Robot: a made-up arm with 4 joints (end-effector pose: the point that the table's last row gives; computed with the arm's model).
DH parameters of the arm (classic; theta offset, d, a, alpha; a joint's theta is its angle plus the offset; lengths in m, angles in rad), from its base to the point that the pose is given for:
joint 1: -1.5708 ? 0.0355 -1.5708
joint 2: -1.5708 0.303 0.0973 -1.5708
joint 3: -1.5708 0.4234 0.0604 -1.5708
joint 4: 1.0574 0 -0.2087 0
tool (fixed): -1.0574 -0.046 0 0
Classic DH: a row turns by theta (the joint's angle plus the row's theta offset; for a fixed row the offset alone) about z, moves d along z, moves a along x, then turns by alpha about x.
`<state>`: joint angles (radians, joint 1 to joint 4).
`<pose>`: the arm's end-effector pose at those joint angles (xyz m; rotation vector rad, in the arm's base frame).
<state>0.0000 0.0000 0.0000 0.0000</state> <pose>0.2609 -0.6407 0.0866 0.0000 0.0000 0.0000</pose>
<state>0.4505 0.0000 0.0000 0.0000</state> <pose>0.5138 -0.4632 0.0866 0.0000 0.0000 0.4505</pose>
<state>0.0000 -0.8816 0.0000 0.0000</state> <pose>0.2609 -0.3808 0.5350 -0.8816 0.0000 0.0000</pose>
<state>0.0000 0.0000 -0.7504 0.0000</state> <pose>0.2408 -0.6407 0.1277 0.0000 0.7504 0.0000</pose>
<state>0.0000 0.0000 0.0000 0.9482</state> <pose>0.4513 -0.6482 0.0866 0.0000 0.0000 0.9482</pose>
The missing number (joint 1, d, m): 0.0353
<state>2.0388 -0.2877 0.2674 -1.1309</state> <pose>0.2995 0.3449 0.1644 0.2797 -0.2929 0.9344</pose>
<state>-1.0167 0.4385 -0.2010 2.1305</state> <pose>-0.0550 -0.6894 -0.1417 0.2078 -0.4626 1.1354</pose>
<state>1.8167 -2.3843 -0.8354 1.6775</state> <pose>-0.3485 0.3641 0.4704 -2.2633 0.2389 1.0523</pose>
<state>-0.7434 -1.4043 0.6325 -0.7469</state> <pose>0.0679 -0.2492 0.5122 -1.3828 -0.5377 -0.7763</pose>
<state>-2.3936 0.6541 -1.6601 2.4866</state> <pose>-0.3185 -0.0017 -0.2916 0.6543 -1.5446 0.6110</pose>
